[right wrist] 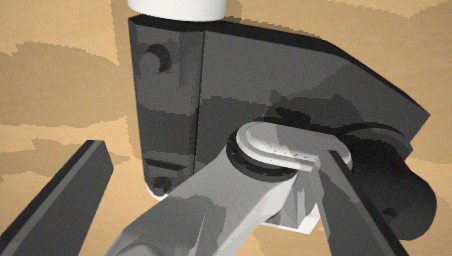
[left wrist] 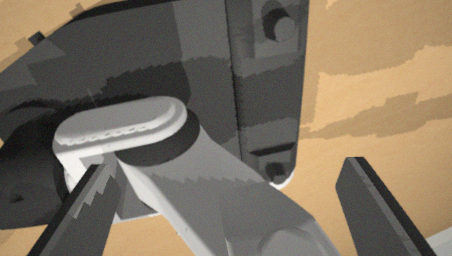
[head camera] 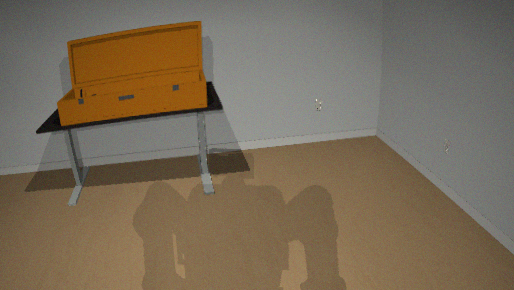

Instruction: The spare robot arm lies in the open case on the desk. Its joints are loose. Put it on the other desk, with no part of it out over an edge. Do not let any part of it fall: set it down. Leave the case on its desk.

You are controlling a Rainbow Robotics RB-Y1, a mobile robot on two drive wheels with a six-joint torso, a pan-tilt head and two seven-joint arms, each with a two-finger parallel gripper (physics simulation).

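Frame: origin at the robot's base, x ahead, y left, z up, level; centimetres.
Seen in the pictures: left gripper, fingertip midpoint: (left wrist: 226,176); right gripper, fingertip midpoint: (right wrist: 213,159).
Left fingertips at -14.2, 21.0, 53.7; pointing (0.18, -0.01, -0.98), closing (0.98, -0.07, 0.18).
A point is followed by its place in that frame, as x, y, z.
The open orange case (head camera: 132,104) @(200.4, 98.9, 80.8) stands on the dark-topped desk (head camera: 216,102) @(225.5, 41.4, 72.1) at the upper left of the head view, its lid raised at the back. Its front wall hides most of the inside. A small dark part shows at its left end; I cannot tell whether it belongs to the spare arm. The other desk does not show. My left gripper (left wrist: 226,176) @(-14.2, 21.0, 53.7) is open and empty over the floor beside my own base. My right gripper (right wrist: 213,159) @(-16.0, -25.3, 53.7) is open and empty, likewise low beside my base. Both grippers are out of the head view, away from the case.
The desk stands close to the back wall (head camera: 290,60) @(312.7, -15.2, 87.2) on grey legs (head camera: 202,145) @(245.7, 58.6, 28.8). Wooden floor (head camera: 360,215) @(186.9, -65.4, 0.1) lies between me and the desk, with my shadow on it. A side wall (head camera: 450,75) @(233.0, -150.1, 101.4) runs along the right. My dark wheeled base (left wrist: 205,90) @(-13.3, 5.4, 16.9) (right wrist: 240,75) @(-15.6, -15.2, 16.9) shows in both wrist views.
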